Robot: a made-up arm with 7 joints. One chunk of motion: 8 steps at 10 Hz.
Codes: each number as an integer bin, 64 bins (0 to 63) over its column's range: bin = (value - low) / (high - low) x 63, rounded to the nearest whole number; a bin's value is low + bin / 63 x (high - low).
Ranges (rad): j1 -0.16..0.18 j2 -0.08..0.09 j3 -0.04..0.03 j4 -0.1..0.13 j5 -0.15..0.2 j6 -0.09..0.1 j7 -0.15..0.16
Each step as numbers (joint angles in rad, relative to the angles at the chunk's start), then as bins.
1 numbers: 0.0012 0.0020 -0.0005 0.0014 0.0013 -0.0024 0.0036
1 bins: 30 30 36 28 27 29 31
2 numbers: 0.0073 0.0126 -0.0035 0.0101 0.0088 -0.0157 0.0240
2 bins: 31 34 33 30 29 25 35
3 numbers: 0.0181 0.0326 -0.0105 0.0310 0.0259 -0.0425 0.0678
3 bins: 33 42 27 36 32 16 44
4 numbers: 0.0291 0.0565 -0.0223 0.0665 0.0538 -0.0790 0.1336
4 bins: 35 51 16 46 37 4 58
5 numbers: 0.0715 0.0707 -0.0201 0.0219 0.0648 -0.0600 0.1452
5 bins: 43 56 18 33 39 10 60
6 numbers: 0.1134 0.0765 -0.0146 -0.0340 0.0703 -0.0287 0.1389
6 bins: 51 58 23 18 40 20 59
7 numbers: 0.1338 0.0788 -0.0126 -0.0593 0.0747 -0.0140 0.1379
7 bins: 54 59 25 11 40 25 59
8 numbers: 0.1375 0.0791 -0.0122 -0.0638 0.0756 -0.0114 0.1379
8 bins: 55 59 25 10 41 26 59
